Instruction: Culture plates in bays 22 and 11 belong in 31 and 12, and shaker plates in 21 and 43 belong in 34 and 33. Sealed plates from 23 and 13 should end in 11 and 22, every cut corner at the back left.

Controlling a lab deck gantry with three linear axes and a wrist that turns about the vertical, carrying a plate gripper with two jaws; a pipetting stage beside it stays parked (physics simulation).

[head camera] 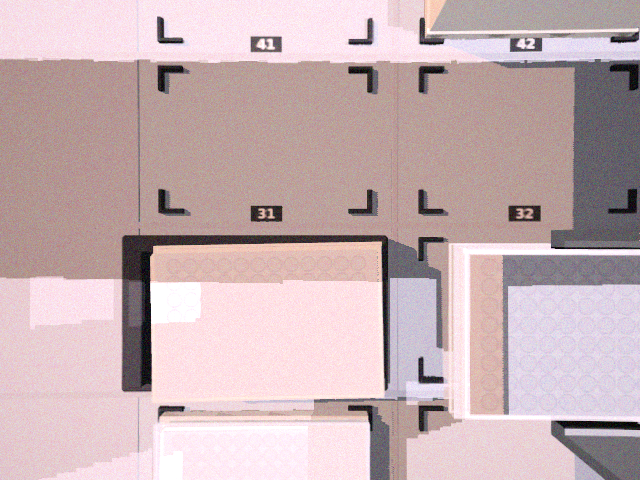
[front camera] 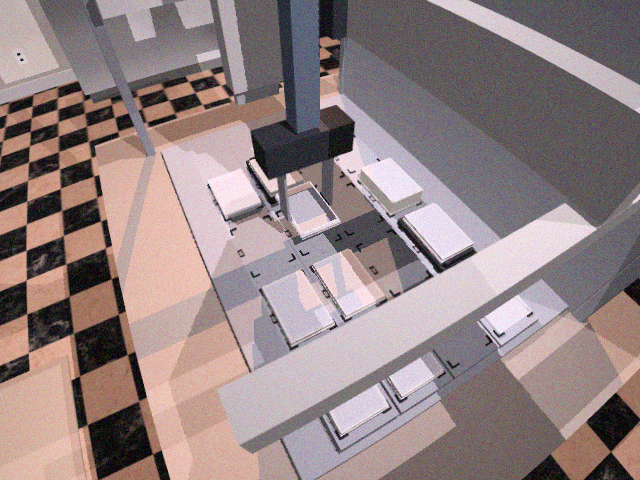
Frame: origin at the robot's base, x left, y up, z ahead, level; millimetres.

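Where they show: gripper, between the fingertips: [head camera: 588,332] [front camera: 306,207]; robot's base, origin of its link: [front camera: 209,185].
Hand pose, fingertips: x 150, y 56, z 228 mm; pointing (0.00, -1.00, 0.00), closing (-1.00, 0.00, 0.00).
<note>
Each offset is from my fingertips to the top centre of the thing. "*": to the spot under its first point.
My gripper [front camera: 307,209] [head camera: 594,333] is shut on a white-rimmed culture plate @(dz +0, dx +0, dy +5 mm) [front camera: 330,223] [head camera: 460,335], held level and raised over bay 22; part of it is outside the head view. Another culture plate @(dz -164, dx -107, dy -39 mm) [front camera: 233,191] [head camera: 263,454] sits in bay 11. A shaker plate @(dz -158, dx +0, dy -19 mm) [front camera: 268,175] [head camera: 268,335] is on the black shaker @(* dz -232, dx -8, dy -25 mm) [head camera: 133,335] in bay 21. The second shaker plate @(dz +164, dx +216, dy -19 mm) [front camera: 439,232] stands in bay 43. Sealed plates stand in bay 23 @(* dz +177, dx +1, dy -41 mm) [front camera: 351,284] and bay 13 @(* dz +166, dx -106, dy -41 mm) [front camera: 297,304]. Bays 31 @(* dz -164, dx +108, dy -55 mm) [head camera: 266,139] and 12 @(* dz +0, dx -154, dy -55 mm) [front camera: 240,253] hold no plate. The cut corners are too small to tell.
A tall white box-like item @(dz +0, dx +214, dy -14 mm) [front camera: 391,180] [head camera: 537,15] stands in bay 42. A pale beam [front camera: 387,330] crosses the front. Near it are several more white plates @(dz +328, dx -107, dy -27 mm) [front camera: 359,410] @(dz +328, dx +0, dy -27 mm) [front camera: 413,377] @(dz +328, dx +214, dy -33 mm) [front camera: 509,315]. A grey wall [front camera: 439,113] runs along the right side.
</note>
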